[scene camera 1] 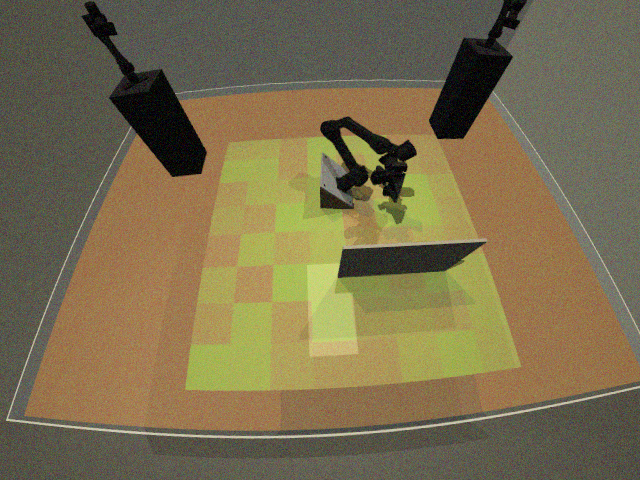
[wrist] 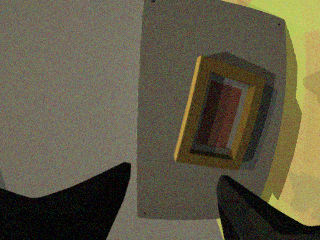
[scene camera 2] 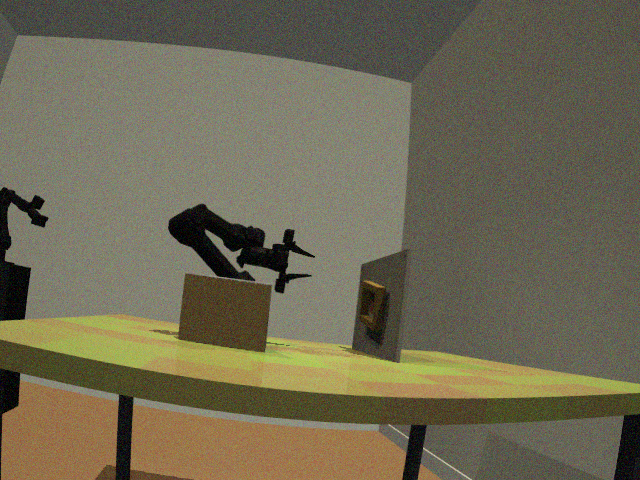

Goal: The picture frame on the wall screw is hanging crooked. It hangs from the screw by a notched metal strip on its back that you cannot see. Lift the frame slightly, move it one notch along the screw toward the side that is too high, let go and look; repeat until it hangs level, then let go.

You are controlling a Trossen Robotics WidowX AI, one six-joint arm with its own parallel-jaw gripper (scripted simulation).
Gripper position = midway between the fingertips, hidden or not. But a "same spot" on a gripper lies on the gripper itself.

my gripper: scene camera 1; wrist; scene camera 2 313, 266
same spot on my gripper: (wrist: 97, 201) = (scene camera 1: 393, 184)
